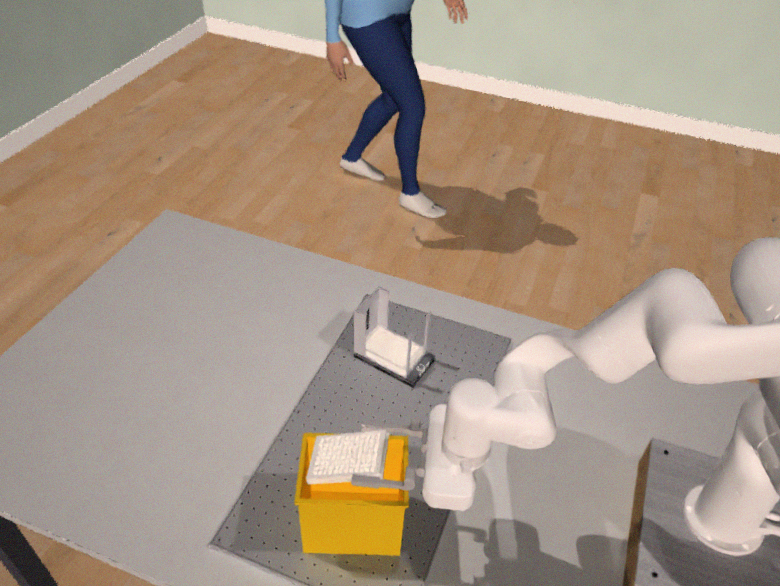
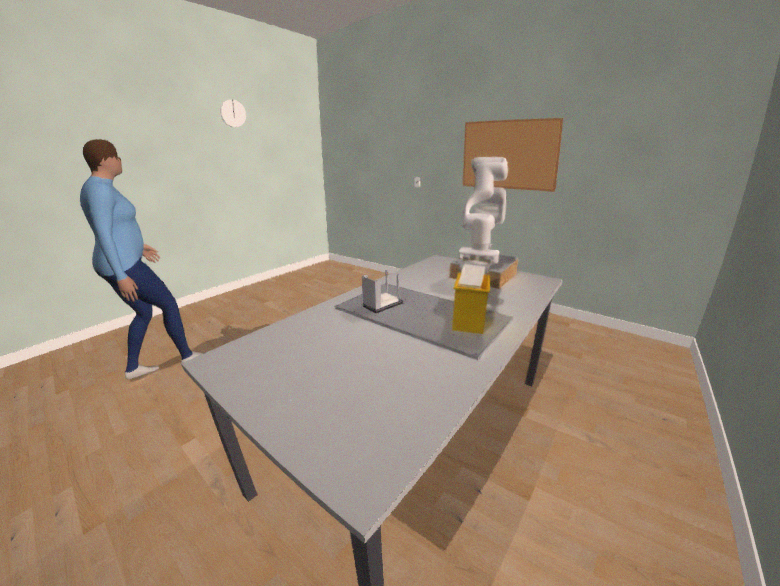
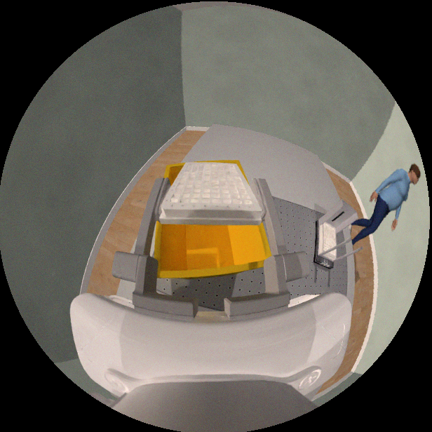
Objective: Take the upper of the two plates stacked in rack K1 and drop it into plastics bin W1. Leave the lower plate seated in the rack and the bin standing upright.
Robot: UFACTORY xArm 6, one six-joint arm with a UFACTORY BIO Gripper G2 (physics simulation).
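Pixels of known places: hand, its tool point: [image 1: 370,454] [image 2: 473,269]; arm's base, origin of its link: [image 1: 722,519].
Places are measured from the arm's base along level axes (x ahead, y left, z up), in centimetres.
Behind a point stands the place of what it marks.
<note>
The upper plate [image 1: 343,456] @[x 64.1, y 13.6, z 12.0 cm] [image 2: 472,275] @[x 63.7, y 13.7, z 12.3 cm] [image 3: 210,185], white with a grid of wells, is held over the open top of the yellow bin W1 [image 1: 353,529] @[x 60.6, y 19.4, z 0.5 cm] [image 2: 469,311] @[x 70.5, y 15.7, z 0.4 cm] [image 3: 200,273]. It looks tilted; its exact height over the rim is hard to tell. My gripper [image 1: 360,454] @[x 59.8, y 12.9, z 13.5 cm] [image 3: 212,202] is shut on this plate, with one finger along each side. The bin stands upright. The lower plate [image 1: 394,349] @[x 64.7, y -26.3, z -5.2 cm] [image 2: 385,299] @[x 65.1, y -24.7, z -5.1 cm] [image 3: 327,240] sits flat in rack K1 [image 1: 360,327] @[x 72.0, y -23.9, z 2.2 cm] [image 2: 370,293] @[x 72.5, y -27.8, z -0.2 cm] [image 3: 324,263]. Part of the bin's inside is hidden under the held plate.
The rack and the bin stand on a dark perforated board [image 1: 372,396] @[x 66.5, y -14.7, z -8.4 cm] [image 2: 419,315] @[x 66.3, y -7.1, z -8.4 cm] [image 3: 295,220] on the grey table [image 1: 157,352] @[x 116.9, y -14.2, z -9.7 cm] [image 2: 340,390] @[x 120.9, y -6.3, z -9.7 cm]. The rack's upright panel and two thin posts rise at the board's other end. A person [image 1: 403,94] [image 2: 110,233] [image 3: 387,200] stands beyond the table.
</note>
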